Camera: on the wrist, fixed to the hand. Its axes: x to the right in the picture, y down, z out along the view.
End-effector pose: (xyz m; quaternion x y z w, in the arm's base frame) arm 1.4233 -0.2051 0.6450 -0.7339 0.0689 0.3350 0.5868
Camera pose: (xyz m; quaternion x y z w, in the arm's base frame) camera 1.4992 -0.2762 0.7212 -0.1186 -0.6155 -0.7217 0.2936
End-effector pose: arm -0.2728 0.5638 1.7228 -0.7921 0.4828 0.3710 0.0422
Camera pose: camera -0.1562 0.5664 1.7777 -0.5245 -0.7857 -0.1945 0.2640
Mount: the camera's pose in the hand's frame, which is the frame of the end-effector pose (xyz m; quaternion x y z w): -0.0063 -0.0782 -0.1023 0.0106 -0.1880 0.9818 0.0249
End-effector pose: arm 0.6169 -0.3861 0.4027 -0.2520 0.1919 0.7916 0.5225
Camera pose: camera 0.7115 -0.4190 0.3215 -0.3365 -0.1624 -0.5781 0.7254
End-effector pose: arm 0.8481 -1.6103 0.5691 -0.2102 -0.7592 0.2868 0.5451
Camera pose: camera 0.9466 -1.6516 0.6413 0.6909 -0.0880 -0.5899 0.4085
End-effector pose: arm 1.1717 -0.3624 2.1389 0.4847 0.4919 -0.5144 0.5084
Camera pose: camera 1.0934 -0.2600 2.1415 0.4037 -0.5647 0.3900 0.6050
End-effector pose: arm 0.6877 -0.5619 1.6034 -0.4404 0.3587 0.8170 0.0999
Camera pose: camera 0.7952 -0.5734 1.5331 -0.4958 -0.4312 -0.1974 0.7275
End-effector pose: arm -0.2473 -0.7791 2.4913 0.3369 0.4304 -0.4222 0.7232
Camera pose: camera -0.3540 -0.7226 2.4462 0.3592 -0.4605 0.6316 0.5099
